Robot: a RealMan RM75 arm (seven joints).
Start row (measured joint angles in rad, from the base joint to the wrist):
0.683 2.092 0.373 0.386 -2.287 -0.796 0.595
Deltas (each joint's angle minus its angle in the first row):
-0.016 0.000 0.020 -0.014 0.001 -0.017 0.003
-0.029 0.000 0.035 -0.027 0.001 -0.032 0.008
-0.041 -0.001 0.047 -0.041 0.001 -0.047 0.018
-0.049 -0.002 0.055 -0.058 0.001 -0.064 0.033
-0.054 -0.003 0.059 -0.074 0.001 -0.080 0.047
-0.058 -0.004 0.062 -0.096 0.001 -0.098 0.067
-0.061 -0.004 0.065 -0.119 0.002 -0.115 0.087
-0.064 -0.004 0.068 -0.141 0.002 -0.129 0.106
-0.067 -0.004 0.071 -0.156 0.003 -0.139 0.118
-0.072 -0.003 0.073 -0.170 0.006 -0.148 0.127
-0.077 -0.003 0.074 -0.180 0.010 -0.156 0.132
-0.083 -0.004 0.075 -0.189 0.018 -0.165 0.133
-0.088 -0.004 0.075 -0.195 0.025 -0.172 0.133
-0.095 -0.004 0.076 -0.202 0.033 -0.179 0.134
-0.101 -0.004 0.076 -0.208 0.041 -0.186 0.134
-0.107 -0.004 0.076 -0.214 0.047 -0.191 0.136
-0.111 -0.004 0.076 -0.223 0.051 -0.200 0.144
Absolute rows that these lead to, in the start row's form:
0.667 2.092 0.393 0.372 -2.286 -0.813 0.598
0.654 2.092 0.408 0.359 -2.286 -0.828 0.603
0.642 2.091 0.420 0.345 -2.286 -0.843 0.613
0.634 2.090 0.428 0.328 -2.286 -0.860 0.628
0.629 2.089 0.432 0.312 -2.286 -0.876 0.642
0.625 2.088 0.435 0.290 -2.286 -0.894 0.662
0.622 2.088 0.438 0.267 -2.285 -0.911 0.682
0.619 2.088 0.441 0.245 -2.285 -0.925 0.701
0.616 2.088 0.444 0.230 -2.284 -0.935 0.713
0.611 2.089 0.446 0.216 -2.281 -0.944 0.722
0.606 2.089 0.447 0.206 -2.277 -0.952 0.727
0.600 2.088 0.448 0.197 -2.269 -0.961 0.728
0.595 2.088 0.448 0.191 -2.262 -0.968 0.728
0.588 2.088 0.449 0.184 -2.254 -0.975 0.729
0.582 2.088 0.449 0.178 -2.246 -0.982 0.729
0.576 2.088 0.449 0.172 -2.240 -0.987 0.731
0.572 2.088 0.449 0.163 -2.236 -0.996 0.739

